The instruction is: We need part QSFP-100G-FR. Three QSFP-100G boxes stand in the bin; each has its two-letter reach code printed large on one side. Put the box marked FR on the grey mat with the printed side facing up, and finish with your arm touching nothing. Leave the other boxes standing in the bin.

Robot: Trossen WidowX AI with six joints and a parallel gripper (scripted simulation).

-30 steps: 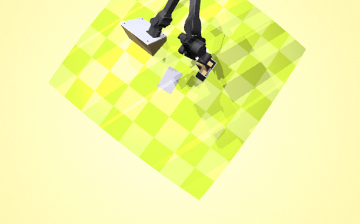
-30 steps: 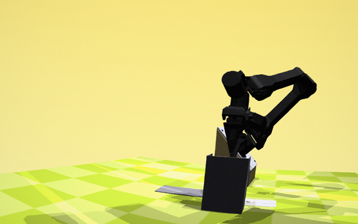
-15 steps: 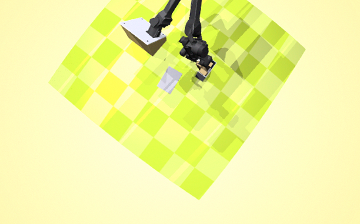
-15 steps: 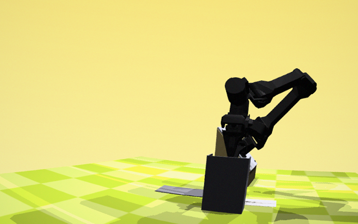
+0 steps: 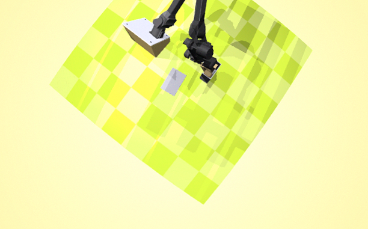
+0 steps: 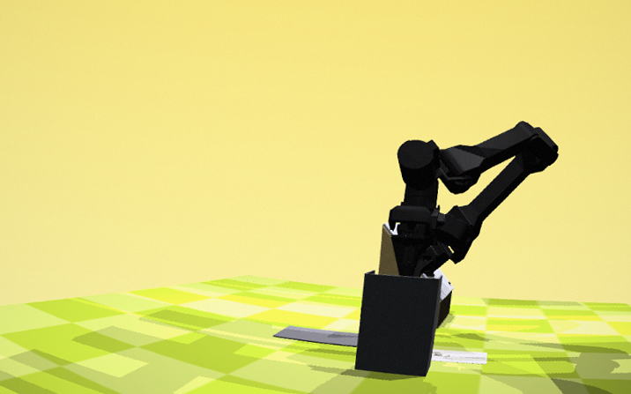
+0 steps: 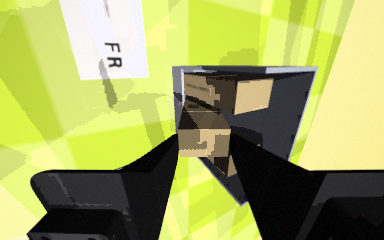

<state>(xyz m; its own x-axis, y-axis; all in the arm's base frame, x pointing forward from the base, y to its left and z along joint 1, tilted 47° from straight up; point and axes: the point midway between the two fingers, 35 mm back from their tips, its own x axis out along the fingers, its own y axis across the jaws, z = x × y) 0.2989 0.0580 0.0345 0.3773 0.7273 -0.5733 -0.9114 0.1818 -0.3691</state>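
Right now the thin white slab is 110 mm below my gripper tip, 80 mm to the left of it and 70 mm behind it. The rest, counted from my gripper tip: grey mat: 180 mm to the right, 110 mm below, 70 mm behind.
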